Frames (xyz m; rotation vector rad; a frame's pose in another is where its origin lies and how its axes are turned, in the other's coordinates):
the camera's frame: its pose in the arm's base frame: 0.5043 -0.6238 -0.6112 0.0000 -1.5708 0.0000
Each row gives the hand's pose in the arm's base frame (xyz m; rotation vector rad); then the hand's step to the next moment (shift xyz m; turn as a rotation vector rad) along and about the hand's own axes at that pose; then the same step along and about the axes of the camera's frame.
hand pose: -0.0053 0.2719 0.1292 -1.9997 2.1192 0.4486
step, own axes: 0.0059 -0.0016 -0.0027 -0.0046 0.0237 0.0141
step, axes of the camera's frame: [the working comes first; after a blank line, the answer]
step, axes of the arm's base frame: 0.0014 -0.0065 0.0004 -0.0242 0.0102 -0.0096

0.0004 -0.0065 -0.0014 -0.0096 0.0102 0.0242
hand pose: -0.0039 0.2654 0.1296 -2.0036 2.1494 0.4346
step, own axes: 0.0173 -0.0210 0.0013 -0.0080 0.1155 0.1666
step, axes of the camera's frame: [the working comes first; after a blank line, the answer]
step, axes of the arm's base frame: 0.0194 -0.0170 -0.0087 -0.1263 0.0680 -0.1435

-0.0087 -0.0170 -0.0194 -0.1435 0.0680 0.1263
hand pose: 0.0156 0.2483 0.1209 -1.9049 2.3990 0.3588
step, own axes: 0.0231 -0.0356 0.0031 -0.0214 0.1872 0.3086
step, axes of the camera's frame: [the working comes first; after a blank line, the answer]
step, axes of the arm's base frame: 0.0287 -0.0289 -0.0125 -0.2065 0.1266 -0.2685

-0.0125 -0.0289 -0.0287 -0.2685 0.1266 0.2065
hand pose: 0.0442 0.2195 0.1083 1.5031 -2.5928 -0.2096
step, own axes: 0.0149 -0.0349 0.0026 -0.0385 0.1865 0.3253
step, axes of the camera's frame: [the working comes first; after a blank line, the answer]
step, axes of the arm's base frame: 0.0218 -0.0300 -0.0084 -0.2006 0.1419 -0.2858

-0.0084 -0.0300 -0.0218 -0.2858 0.1419 0.2006
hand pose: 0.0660 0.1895 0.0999 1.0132 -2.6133 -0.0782
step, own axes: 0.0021 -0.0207 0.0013 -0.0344 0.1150 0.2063
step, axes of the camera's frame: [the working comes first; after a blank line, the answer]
step, axes of the arm's base frame: 0.0115 -0.0169 -0.0041 -0.1182 0.0942 -0.1847

-0.0041 -0.0169 -0.0115 -0.1847 0.0942 0.1182
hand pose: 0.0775 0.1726 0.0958 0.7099 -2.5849 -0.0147
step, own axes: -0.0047 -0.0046 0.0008 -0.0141 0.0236 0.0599
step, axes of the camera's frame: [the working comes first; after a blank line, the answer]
step, axes of the arm's base frame: 0.0055 -0.0018 -0.0033 -0.0265 0.0209 -0.0566

-0.0033 -0.0018 -0.0055 -0.0566 0.0209 0.0265
